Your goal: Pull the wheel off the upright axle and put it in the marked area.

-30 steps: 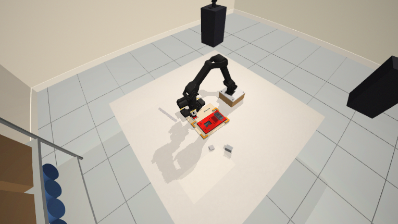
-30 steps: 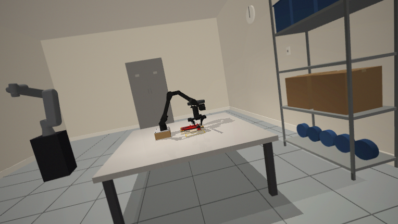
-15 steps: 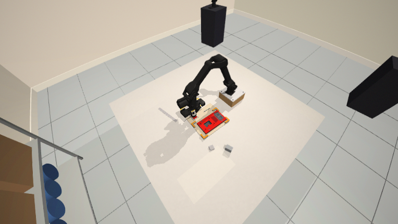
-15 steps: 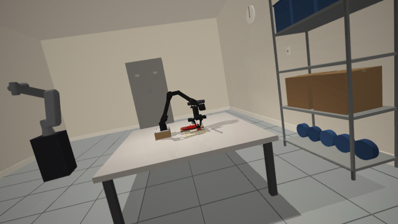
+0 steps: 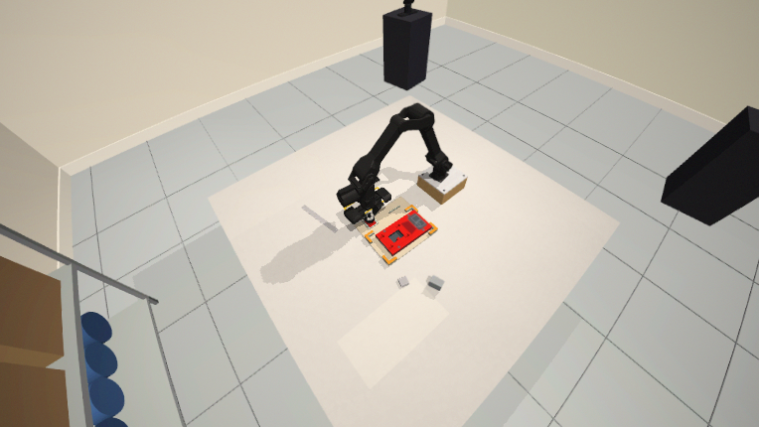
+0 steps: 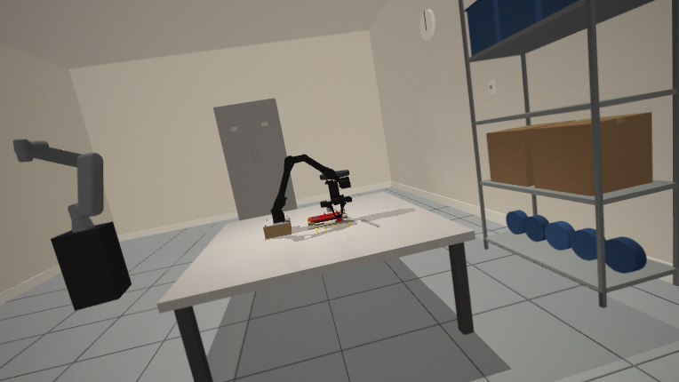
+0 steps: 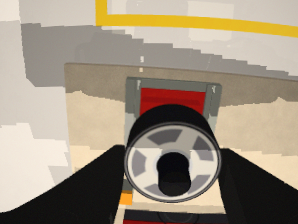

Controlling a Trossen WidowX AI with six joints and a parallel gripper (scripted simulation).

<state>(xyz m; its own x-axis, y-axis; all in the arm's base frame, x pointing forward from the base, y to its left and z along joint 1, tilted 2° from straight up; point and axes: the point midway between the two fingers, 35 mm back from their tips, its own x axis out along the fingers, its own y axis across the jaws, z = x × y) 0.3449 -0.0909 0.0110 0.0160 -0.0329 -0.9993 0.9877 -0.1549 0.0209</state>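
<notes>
Now: the wheel right at my gripper tip. Also, from my gripper tip: upright axle (10 mm below); grey strip (120 mm ahead, 180 mm to the right, 40 mm below).
</notes>
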